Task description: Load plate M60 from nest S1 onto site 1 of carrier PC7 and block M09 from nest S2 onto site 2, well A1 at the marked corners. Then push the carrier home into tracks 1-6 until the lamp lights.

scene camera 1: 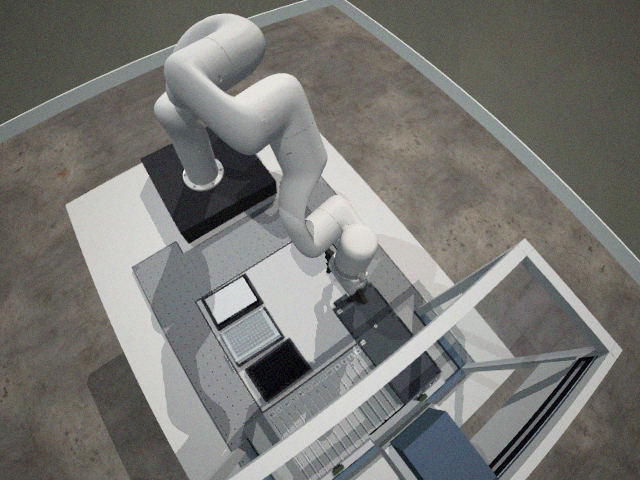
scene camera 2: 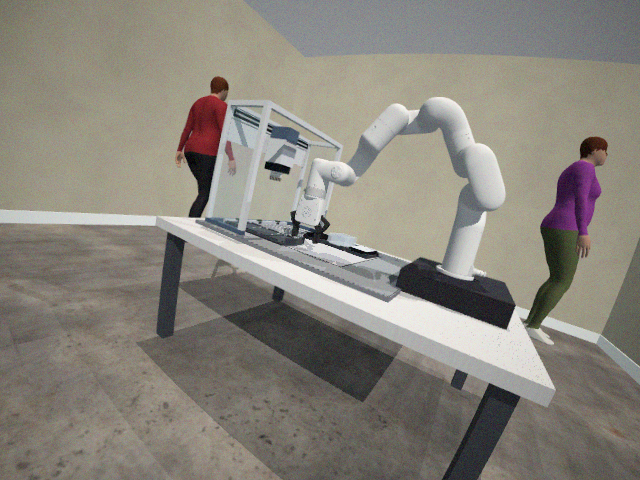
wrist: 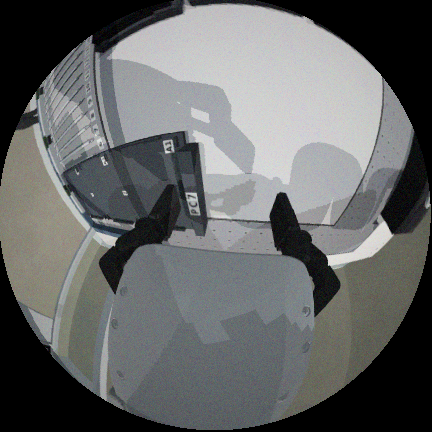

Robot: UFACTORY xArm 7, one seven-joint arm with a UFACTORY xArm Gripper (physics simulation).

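Carrier PC7 is a long dark tray, its far part among the numbered tracks; no plate shows on it. My gripper is open and empty above the deck by the carrier's labelled end. In the wrist view one finger overlaps that end and the other is over the white area. A white-topped piece, a pale clear plate and a black piece stand in a row of nests. Their labels are unreadable. The lamp cannot be made out.
A white-framed enclosure stands over the tracks, with a blue head inside. The arm's black base is at the other table end. Two people stand beyond the table in scene camera 2.
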